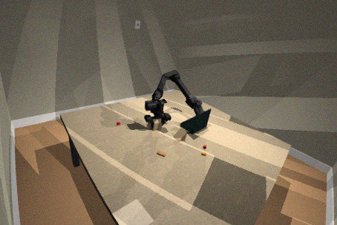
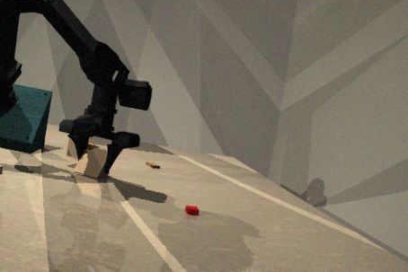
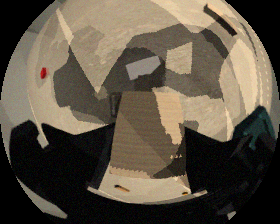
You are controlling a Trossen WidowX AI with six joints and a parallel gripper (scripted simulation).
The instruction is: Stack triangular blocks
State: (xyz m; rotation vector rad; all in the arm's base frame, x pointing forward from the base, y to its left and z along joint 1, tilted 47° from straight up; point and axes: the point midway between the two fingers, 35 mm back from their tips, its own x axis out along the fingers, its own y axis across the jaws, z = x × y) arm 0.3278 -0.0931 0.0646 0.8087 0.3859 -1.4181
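Now: the tan triangular block 1 cm to the left of my gripper tip and 1 cm above it. Round my gripper tip: flat tan piece: 24 cm to the left, 12 cm ahead; then red piece: 23 cm ahead, 16 cm to the right; then red bit: 33 cm to the left, 16 cm behind.
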